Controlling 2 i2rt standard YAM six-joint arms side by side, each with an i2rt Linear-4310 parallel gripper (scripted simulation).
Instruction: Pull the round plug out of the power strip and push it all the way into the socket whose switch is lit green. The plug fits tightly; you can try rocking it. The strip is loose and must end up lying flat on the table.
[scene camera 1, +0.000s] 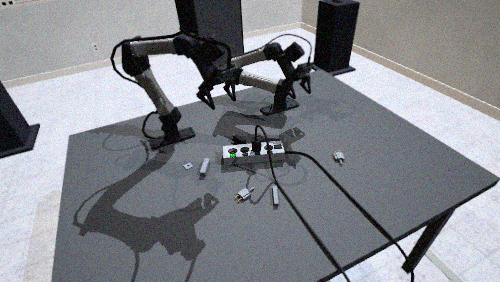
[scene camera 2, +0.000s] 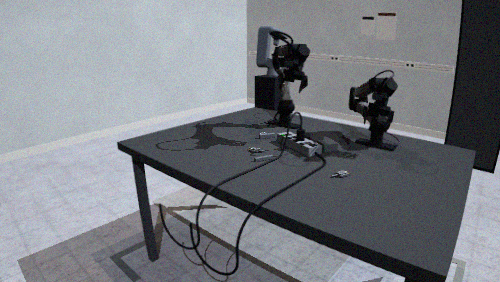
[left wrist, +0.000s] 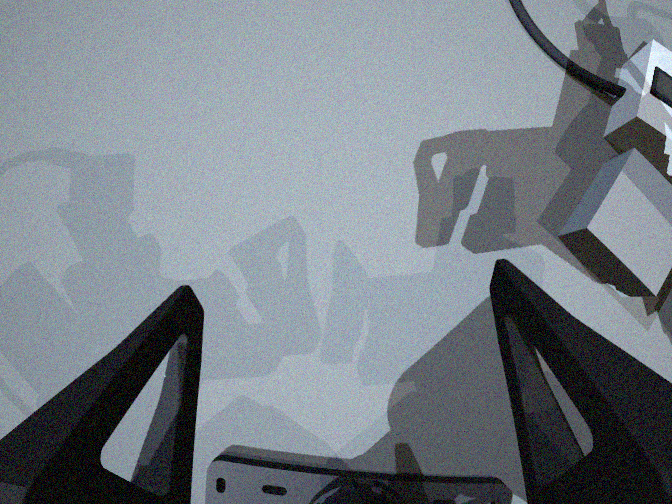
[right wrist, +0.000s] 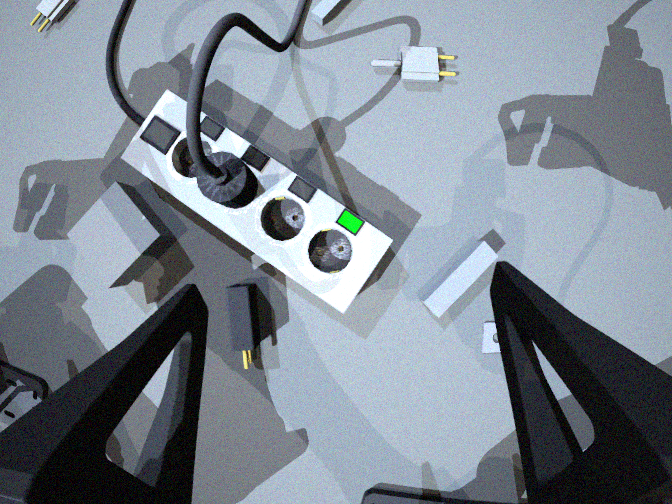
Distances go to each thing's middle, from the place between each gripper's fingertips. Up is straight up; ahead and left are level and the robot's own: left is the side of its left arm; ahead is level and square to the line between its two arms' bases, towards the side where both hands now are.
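From my left hand, the pale box (left wrist: 613, 229) is 12 cm below, 7 cm ahead and 19 cm to the right. And there's the black round plug (right wrist: 234, 185): I see my left gripper 8 cm above it, 14 cm short of it and 30 cm to the left of it.
My right hand (scene camera 1: 225, 105) is 20 cm above the black round plug, 10 cm to the right of it and 5 cm short of it. The pale box, counted from my right hand, is 24 cm below, 21 cm to the left and 2 cm behind.
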